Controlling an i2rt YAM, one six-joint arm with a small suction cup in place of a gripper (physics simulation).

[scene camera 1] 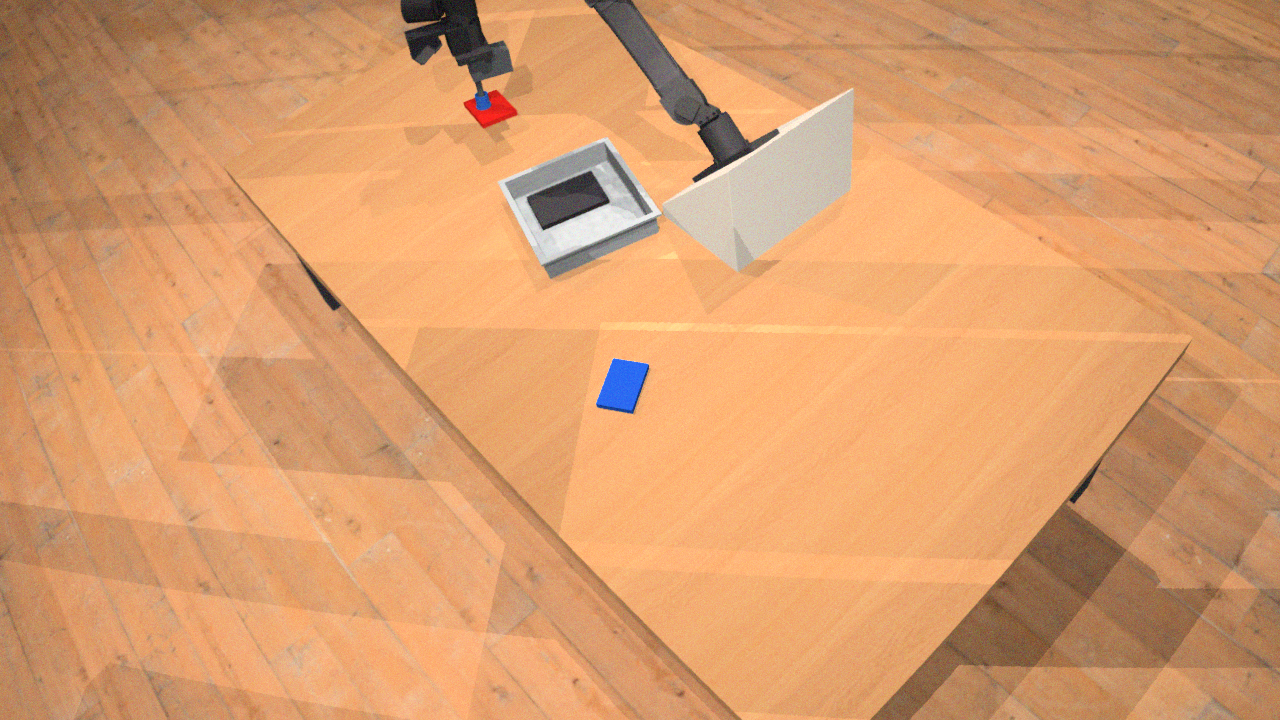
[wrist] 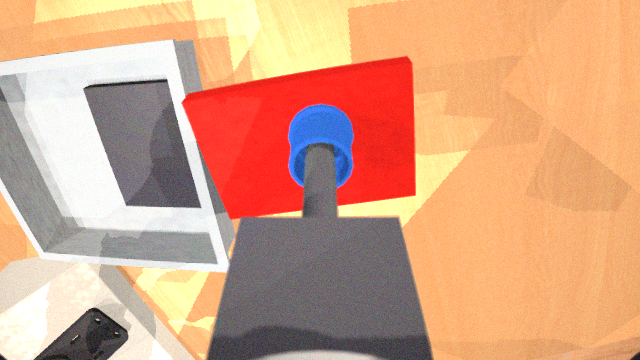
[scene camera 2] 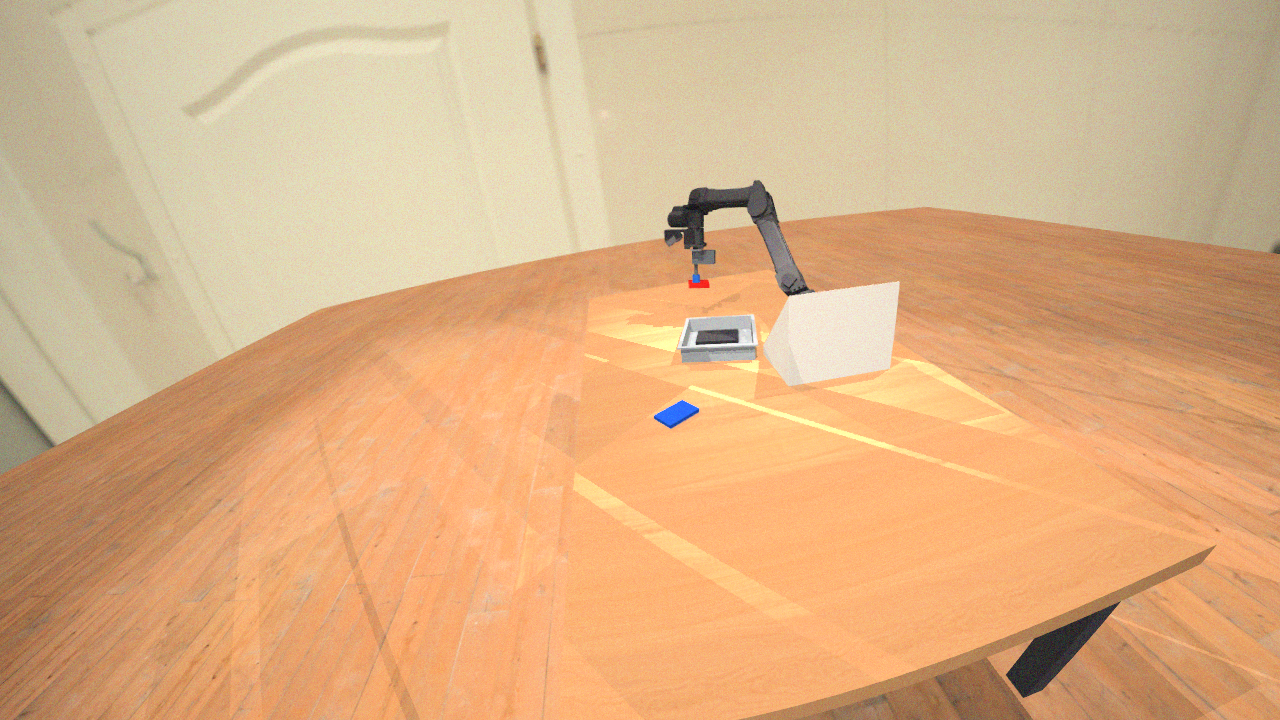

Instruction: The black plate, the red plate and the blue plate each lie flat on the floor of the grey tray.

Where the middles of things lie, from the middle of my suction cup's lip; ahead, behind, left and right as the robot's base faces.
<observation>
Now: suction cup 25 cm to the right of the grey tray (scene camera 1: 631, 216), 13 cm above it and 1 cm short of it. Also, from my suction cup: red plate (scene camera 1: 500, 110) 1 cm to the left, 1 cm below; black plate (scene camera 1: 583, 193) 20 cm to the left, 14 cm below; blue plate (scene camera 1: 624, 381) 58 cm to the left, 22 cm ahead, 15 cm below.
</observation>
